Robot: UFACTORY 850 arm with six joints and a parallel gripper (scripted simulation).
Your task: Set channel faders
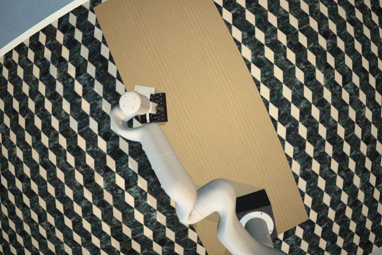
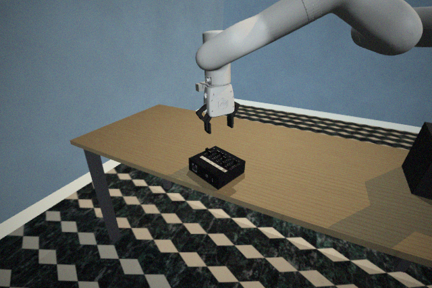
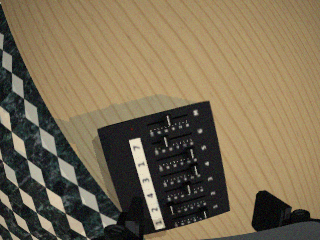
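Right now my hand is 120 mm above the master fader, 60 mm short of it and 30 mm to the left of it.
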